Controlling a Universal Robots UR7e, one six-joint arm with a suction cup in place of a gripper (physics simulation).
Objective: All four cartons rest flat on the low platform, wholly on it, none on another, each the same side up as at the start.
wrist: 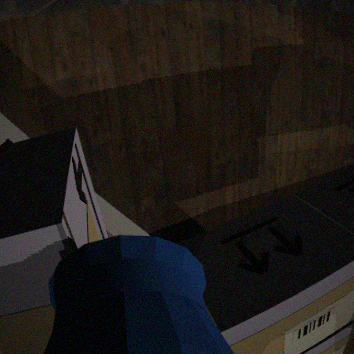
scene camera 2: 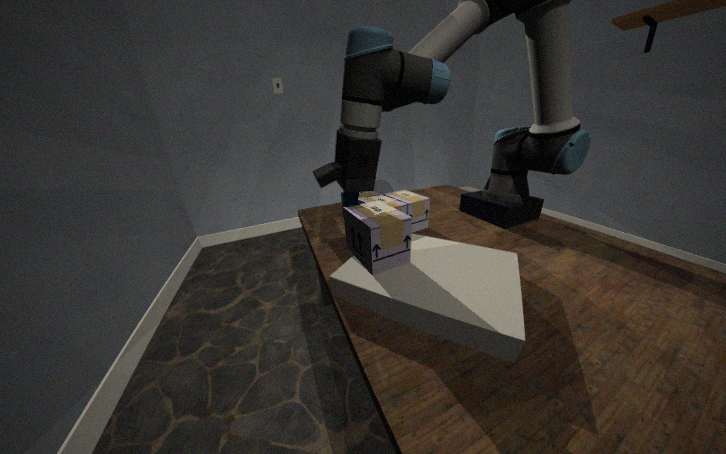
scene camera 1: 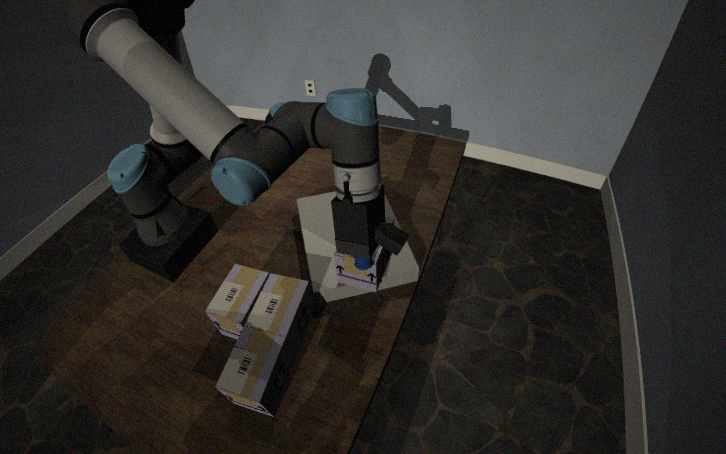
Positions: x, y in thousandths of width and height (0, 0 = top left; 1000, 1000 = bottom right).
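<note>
A low grey platform (scene camera 2: 649, 651) is visible to me, and scene camera 1 gives me that platform (scene camera 1: 435, 468) too. I can also see my own suction cup (wrist: 355, 809).
</note>
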